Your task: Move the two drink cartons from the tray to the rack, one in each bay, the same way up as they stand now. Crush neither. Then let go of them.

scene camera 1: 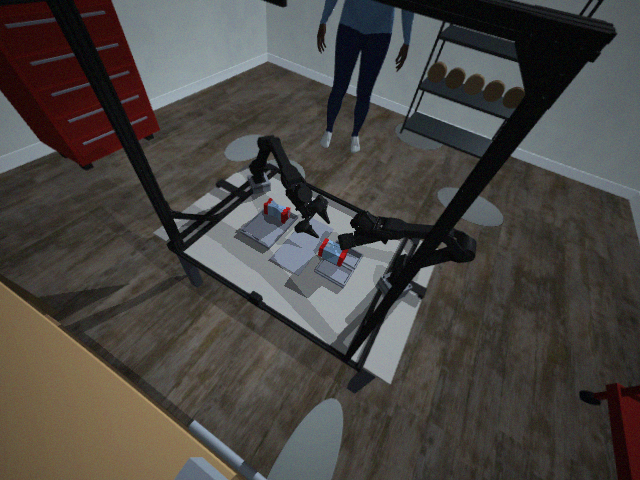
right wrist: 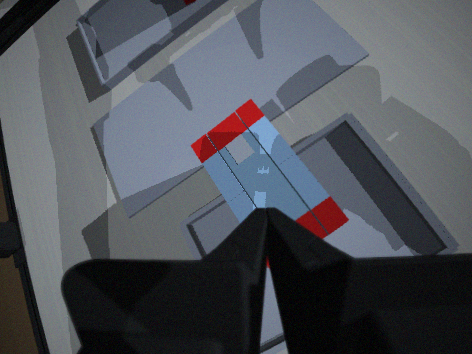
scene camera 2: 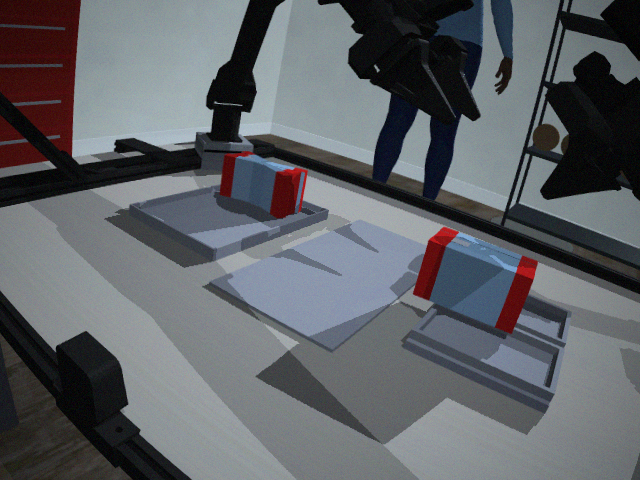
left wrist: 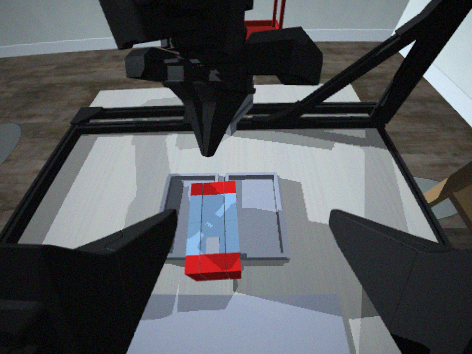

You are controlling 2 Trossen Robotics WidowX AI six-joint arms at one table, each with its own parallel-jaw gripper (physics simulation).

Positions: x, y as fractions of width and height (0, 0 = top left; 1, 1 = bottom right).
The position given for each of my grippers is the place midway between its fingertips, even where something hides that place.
Observation:
My left gripper (scene camera 2: 0.73, 0.25) is open, holding nothing. My right gripper (scene camera 2: 0.85, 0.41) is shut, with nothing in its grasp. I also see a grey mat (right wrist: 0.59, 0.17) and a grey tray (scene camera 2: 0.34, 0.47).
My left gripper is seen too in the left wrist view (left wrist: 0.54, 0.61). My right gripper shows as well in the right wrist view (right wrist: 0.56, 0.62) and in the left wrist view (left wrist: 0.44, 0.44). The grey mat also shows in the left wrist view (left wrist: 0.35, 0.89).

